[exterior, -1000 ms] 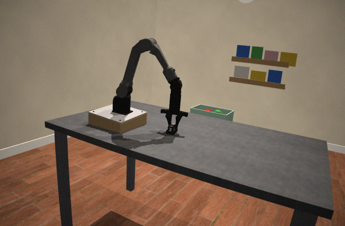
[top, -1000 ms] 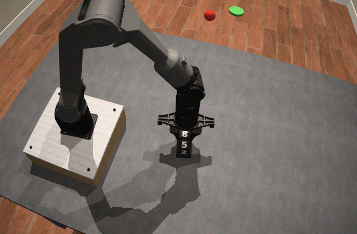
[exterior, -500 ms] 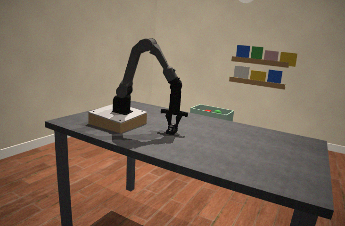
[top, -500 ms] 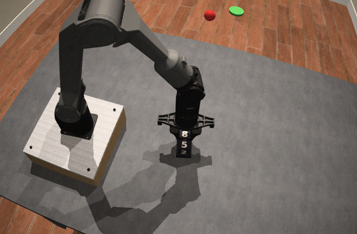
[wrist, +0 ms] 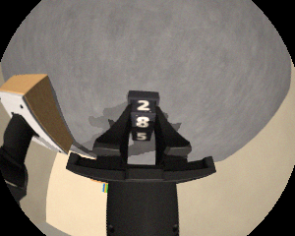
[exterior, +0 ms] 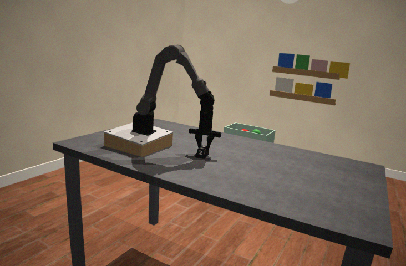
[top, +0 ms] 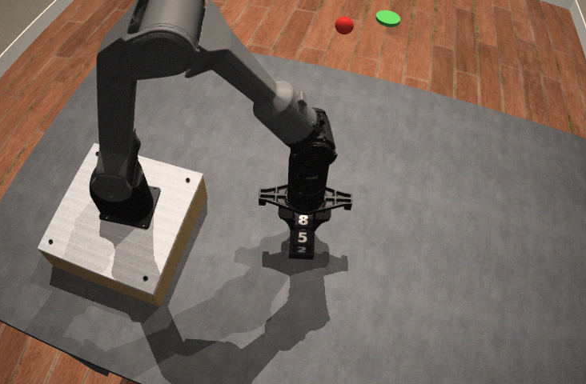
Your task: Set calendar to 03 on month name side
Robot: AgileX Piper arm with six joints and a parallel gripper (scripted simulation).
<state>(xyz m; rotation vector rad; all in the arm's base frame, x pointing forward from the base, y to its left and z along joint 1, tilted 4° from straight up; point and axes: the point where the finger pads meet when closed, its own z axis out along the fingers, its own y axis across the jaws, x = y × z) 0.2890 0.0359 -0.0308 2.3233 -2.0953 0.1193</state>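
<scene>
The dark tray lies 2 cm to the right of my hand and 2 cm below it. Round my hand: black cube (3 cm to the right).
</scene>
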